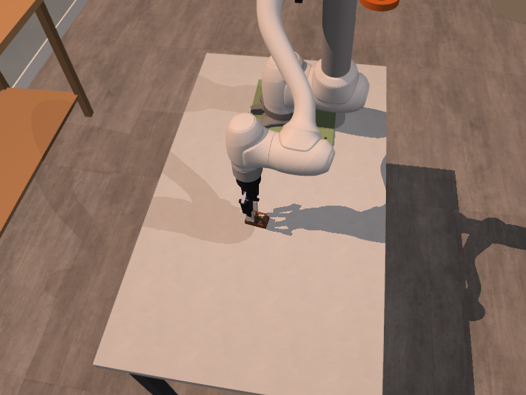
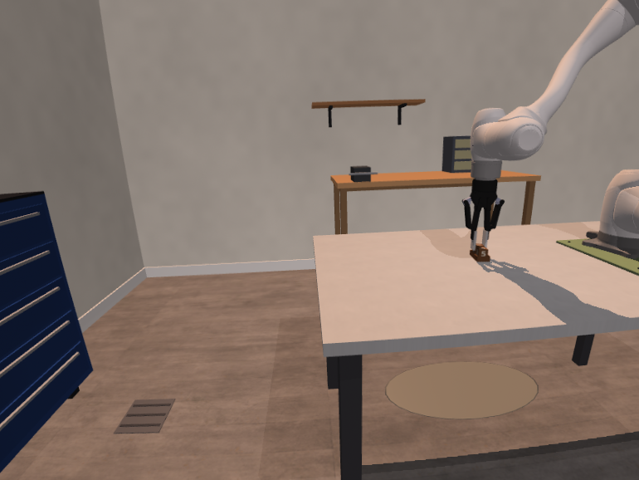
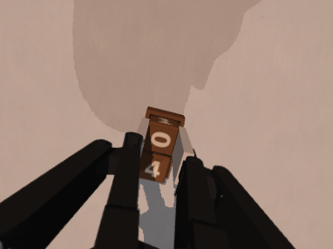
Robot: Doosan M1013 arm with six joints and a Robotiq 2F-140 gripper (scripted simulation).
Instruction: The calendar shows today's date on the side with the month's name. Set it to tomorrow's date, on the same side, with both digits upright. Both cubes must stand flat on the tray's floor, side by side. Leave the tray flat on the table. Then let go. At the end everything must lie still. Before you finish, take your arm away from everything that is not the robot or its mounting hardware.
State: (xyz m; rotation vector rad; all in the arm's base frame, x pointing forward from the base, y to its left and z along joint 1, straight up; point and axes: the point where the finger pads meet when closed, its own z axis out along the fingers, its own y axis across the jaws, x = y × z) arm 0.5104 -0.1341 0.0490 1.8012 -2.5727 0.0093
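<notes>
Right now the brown digit cube is 30 mm below my hand. From my hand the other things lie so: tray 20 mm to the left, 50 mm below.
</notes>
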